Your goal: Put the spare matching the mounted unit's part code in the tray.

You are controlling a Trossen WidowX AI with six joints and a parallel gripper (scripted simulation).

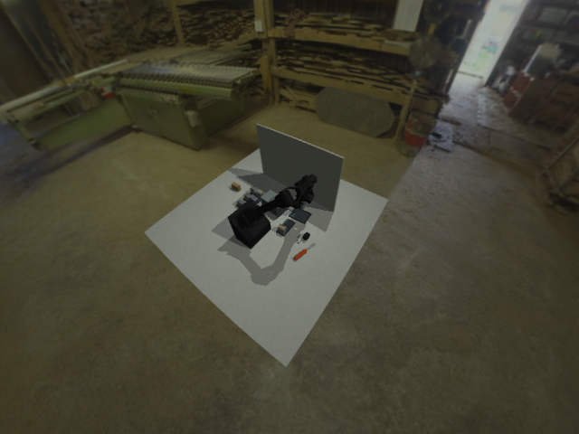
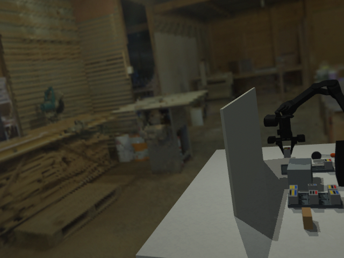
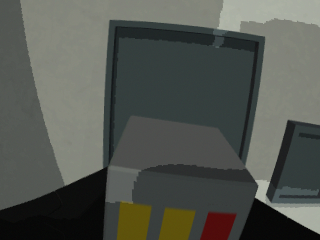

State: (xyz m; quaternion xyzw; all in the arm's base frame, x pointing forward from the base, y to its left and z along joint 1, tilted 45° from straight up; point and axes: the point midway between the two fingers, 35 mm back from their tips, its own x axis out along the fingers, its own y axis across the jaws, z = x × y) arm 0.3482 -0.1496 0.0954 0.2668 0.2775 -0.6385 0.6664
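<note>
Now: gripper tip 8 cm above the dark grey tray and 1 cm past it. The rest, counted from my gripper tip: dark holder 15 cm behind, 8 cm below, 1 cm to the left; then grey spare 2 cm above; then mounted unit 20 cm to the left, 7 cm behind, 4 cm below.
</note>
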